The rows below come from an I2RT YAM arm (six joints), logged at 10 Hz.
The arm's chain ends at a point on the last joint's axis. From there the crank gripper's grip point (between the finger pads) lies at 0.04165 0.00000 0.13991 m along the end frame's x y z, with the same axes.
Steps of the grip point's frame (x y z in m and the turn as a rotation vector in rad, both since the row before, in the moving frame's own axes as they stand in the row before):
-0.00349, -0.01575, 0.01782, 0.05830, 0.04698, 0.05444
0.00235, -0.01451, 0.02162, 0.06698, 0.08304, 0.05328
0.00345, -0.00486, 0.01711, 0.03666, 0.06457, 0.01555
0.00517, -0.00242, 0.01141, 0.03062, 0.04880, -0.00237
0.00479, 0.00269, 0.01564, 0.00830, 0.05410, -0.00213
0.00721, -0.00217, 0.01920, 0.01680, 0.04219, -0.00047
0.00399, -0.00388, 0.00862, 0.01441, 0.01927, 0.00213
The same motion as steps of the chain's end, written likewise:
-0.01017, -0.01010, 0.02010, 0.05830, 0.04698, 0.05444
-0.00929, -0.00780, 0.02579, 0.06698, 0.08304, 0.05328
-0.00552, -0.00050, 0.02017, 0.03666, 0.06457, 0.01555
-0.00160, 0.00194, 0.01368, 0.03062, 0.04880, -0.00237
-0.00271, 0.00394, 0.01810, 0.00830, 0.05410, -0.00213
0.00135, 0.00019, 0.02110, 0.01680, 0.04219, -0.00047
0.00130, -0.00196, 0.00946, 0.01441, 0.01927, 0.00213

